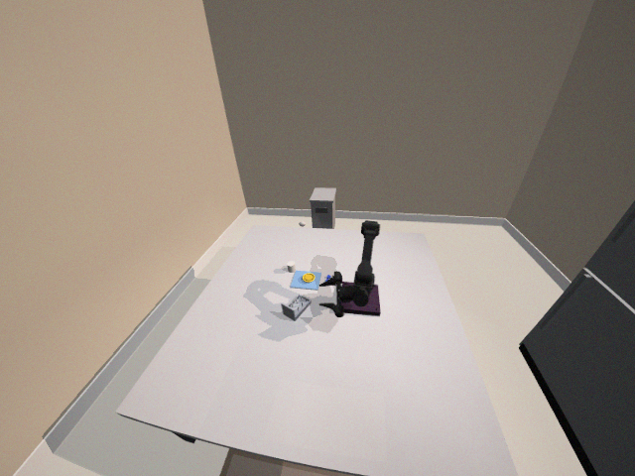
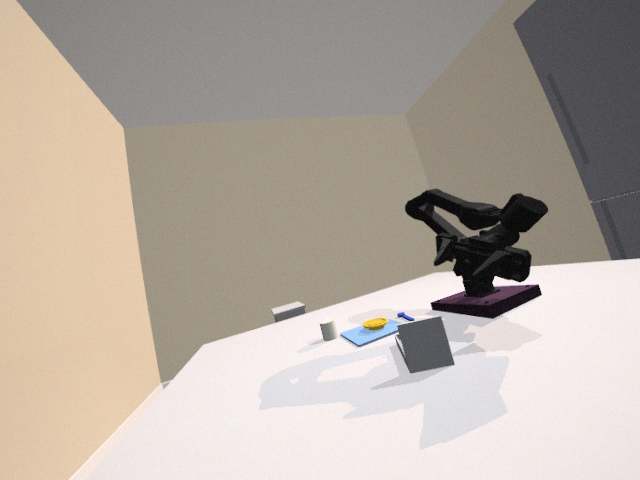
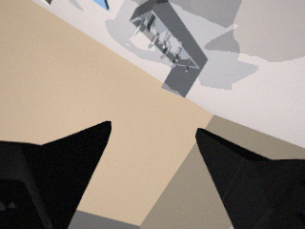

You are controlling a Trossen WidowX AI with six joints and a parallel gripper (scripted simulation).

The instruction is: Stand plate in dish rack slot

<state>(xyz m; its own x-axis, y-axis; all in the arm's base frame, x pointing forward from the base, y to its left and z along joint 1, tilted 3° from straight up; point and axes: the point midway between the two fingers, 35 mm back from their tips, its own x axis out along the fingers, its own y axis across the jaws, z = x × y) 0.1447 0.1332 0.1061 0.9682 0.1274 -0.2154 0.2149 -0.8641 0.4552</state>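
My gripper tip is now 12 cm short of the yellow plate, 20 cm to the left of it and 12 cm above it. Round my gripper tip: blue spoon 2 cm ahead, 23 cm to the right, 13 cm below; then grey dish rack 11 cm ahead, 11 cm below; then white cup 24 cm ahead, 26 cm to the right, 11 cm below.
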